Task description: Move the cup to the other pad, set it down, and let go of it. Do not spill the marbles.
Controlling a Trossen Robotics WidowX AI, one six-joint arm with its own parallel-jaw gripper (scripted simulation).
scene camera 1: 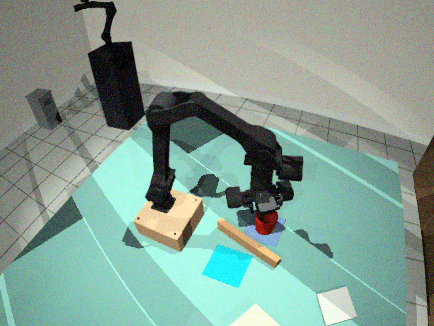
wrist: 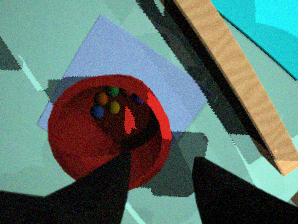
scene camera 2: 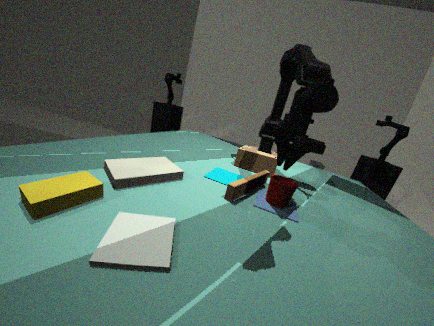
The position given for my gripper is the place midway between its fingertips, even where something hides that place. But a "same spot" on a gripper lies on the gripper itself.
my gripper: scene camera 1; wrist 162, 163; scene camera 2
yellow block: scene camera 2 42, 198; not seen in scene camera 1 (out of frame); not seen in the wrist view (out of frame)
same spot on my gripper: (scene camera 1: 247, 202) = (scene camera 2: 277, 137)
